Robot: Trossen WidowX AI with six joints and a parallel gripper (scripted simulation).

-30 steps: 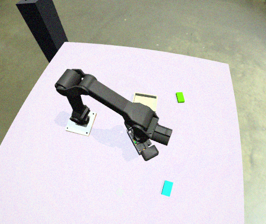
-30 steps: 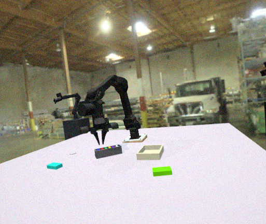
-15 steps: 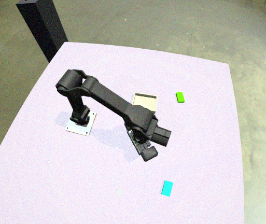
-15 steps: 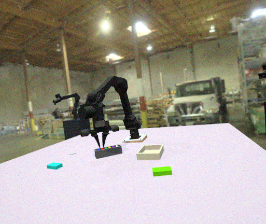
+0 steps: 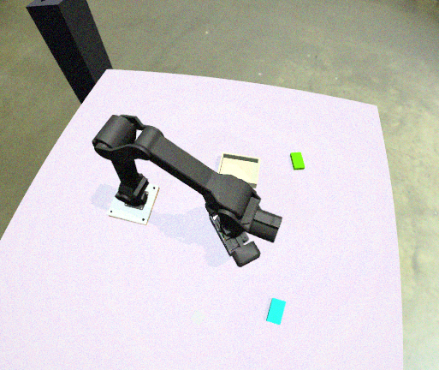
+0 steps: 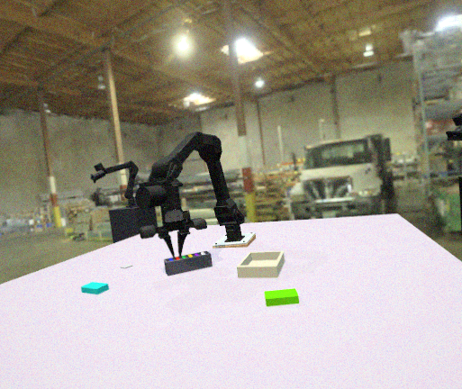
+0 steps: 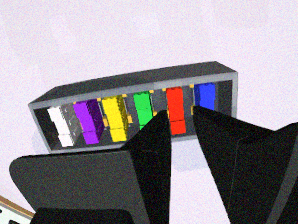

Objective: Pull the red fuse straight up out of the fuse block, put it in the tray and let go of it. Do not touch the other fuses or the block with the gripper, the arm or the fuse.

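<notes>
My gripper tip is now 2 cm above the red fuse. From my gripper tip the other things lie so: green block 33 cm to the left, 17 cm ahead, 4 cm below; then beige tray 25 cm to the left, 4 cm below, 2 cm behind; then cyan block 16 cm to the right, 16 cm ahead, 4 cm below.
</notes>
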